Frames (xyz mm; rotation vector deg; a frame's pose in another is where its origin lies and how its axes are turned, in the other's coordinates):
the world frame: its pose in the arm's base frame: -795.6 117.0 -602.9 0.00 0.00 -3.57
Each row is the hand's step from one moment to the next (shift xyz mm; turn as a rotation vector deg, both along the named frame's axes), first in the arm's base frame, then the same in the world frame.
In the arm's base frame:
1: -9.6 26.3 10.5 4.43 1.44 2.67
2: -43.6 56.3 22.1 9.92 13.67 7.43
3: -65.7 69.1 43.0 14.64 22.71 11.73
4: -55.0 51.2 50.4 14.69 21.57 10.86
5: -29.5 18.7 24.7 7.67 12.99 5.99
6: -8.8 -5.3 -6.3 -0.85 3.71 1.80
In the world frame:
1: -11.2 25.7 10.5 4.33 1.71 2.67
2: -47.0 53.5 22.1 9.05 14.26 7.43
3: -69.9 64.9 43.0 13.20 23.58 11.73
4: -58.1 47.7 50.4 13.32 22.44 10.86
5: -30.6 16.8 24.7 6.85 13.44 5.99
6: -8.5 -5.8 -6.3 -1.08 3.65 1.80

